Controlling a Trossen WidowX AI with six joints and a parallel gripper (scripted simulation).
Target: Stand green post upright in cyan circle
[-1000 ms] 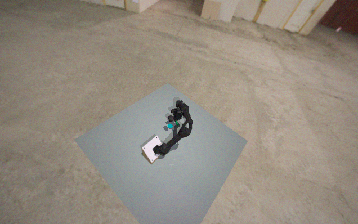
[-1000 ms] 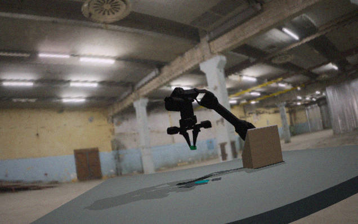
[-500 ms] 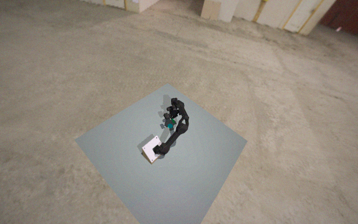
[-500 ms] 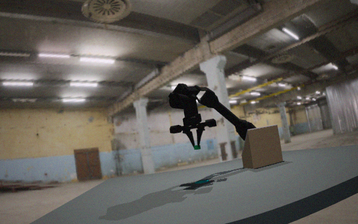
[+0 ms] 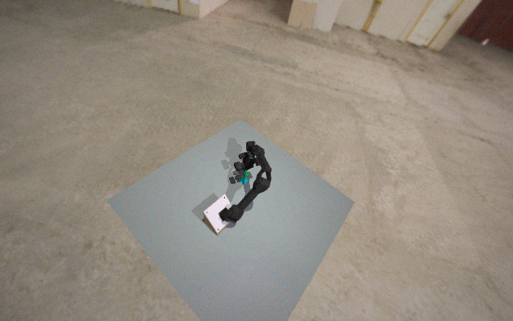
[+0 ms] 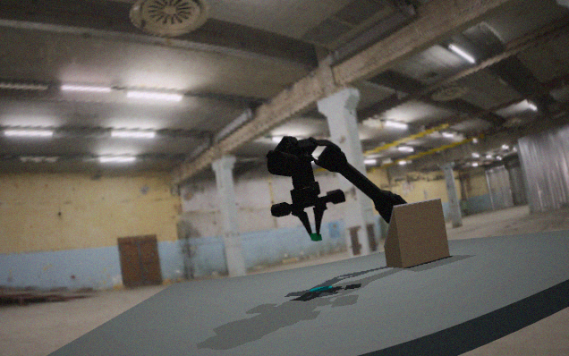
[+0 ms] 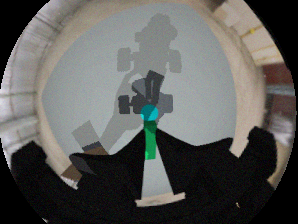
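The cyan circle lies 10 mm to the right of my gripper tip and 140 mm below it. From my gripper tip the other things lie so: green post: 10 mm behind, 20 mm to the right.
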